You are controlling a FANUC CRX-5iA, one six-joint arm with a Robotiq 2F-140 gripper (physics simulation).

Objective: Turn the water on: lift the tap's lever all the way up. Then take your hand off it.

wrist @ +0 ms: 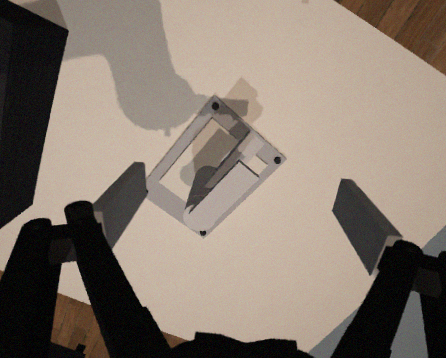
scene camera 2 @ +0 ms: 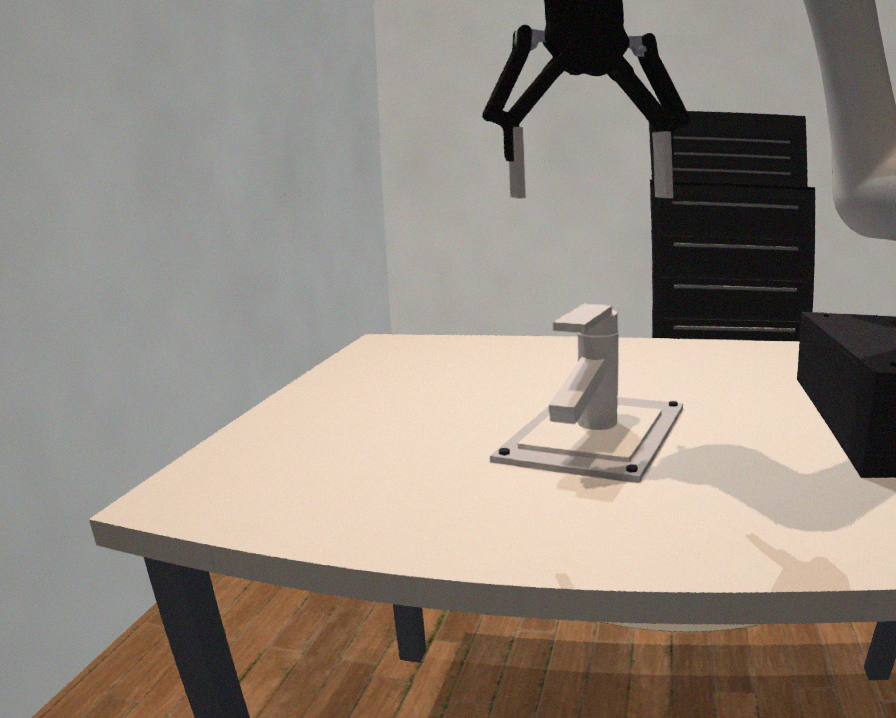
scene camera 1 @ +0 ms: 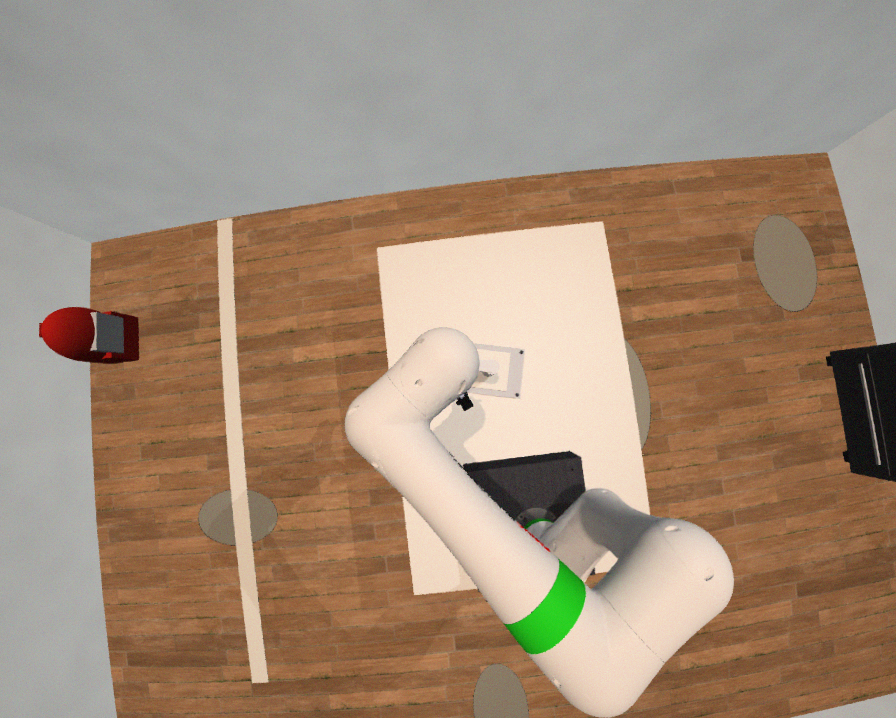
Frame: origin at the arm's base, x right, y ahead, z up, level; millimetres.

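Seen in the pictures: gripper, between the fingertips: (wrist: 240, 187) (scene camera 2: 594, 196); arm's base, origin of its link: (scene camera 1: 535, 530).
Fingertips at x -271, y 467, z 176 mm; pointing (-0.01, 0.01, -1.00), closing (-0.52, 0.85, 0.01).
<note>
Pixels of each thing's middle, then the offset from my fingertips to it. "*": a spot on its surface instead. Level surfaces: height alone.
- light grey tap, a spot on its surface: (scene camera 2: 607, 388) * dx +109, dy +11, dz -221 mm
- square base plate, middle of its body: (scene camera 2: 597, 429) (wrist: 208, 175) (scene camera 1: 487, 369) dx +128, dy +26, dz -278 mm
- spout, middle of its body: (scene camera 2: 579, 388) (wrist: 232, 164) dx +58, dy +33, dz -206 mm
- white table, height of its surface: dz -284 mm
A light grey tap (scene camera 1: 487, 374) (scene camera 2: 607, 388) stands upright on a square base plate (scene camera 1: 516, 370) (scene camera 2: 568, 466) (wrist: 167, 200) on the table. Its flat lever (scene camera 2: 583, 317) (wrist: 225, 195) lies across the top, nearly level, above the spout (scene camera 2: 572, 396) (wrist: 252, 145) and pointing the same way. My gripper (scene camera 2: 590, 195) (wrist: 240, 187) is open and empty, pointing down. It hangs well above the tap, with the fingers on either side of it as seen from above and touching nothing. In scene camera 1 the arm hides the gripper and part of the tap.
The white table (scene camera 1: 493, 291) (scene camera 2: 299, 448) carries a black block (scene camera 1: 534, 478) (scene camera 2: 837, 396) (wrist: 30, 100) under the arm's base. My arm (scene camera 1: 478, 523) crosses above the table. A black drawer cabinet (scene camera 1: 867, 411) (scene camera 2: 732, 261) and a red object (scene camera 1: 71, 332) stand away from the table.
</note>
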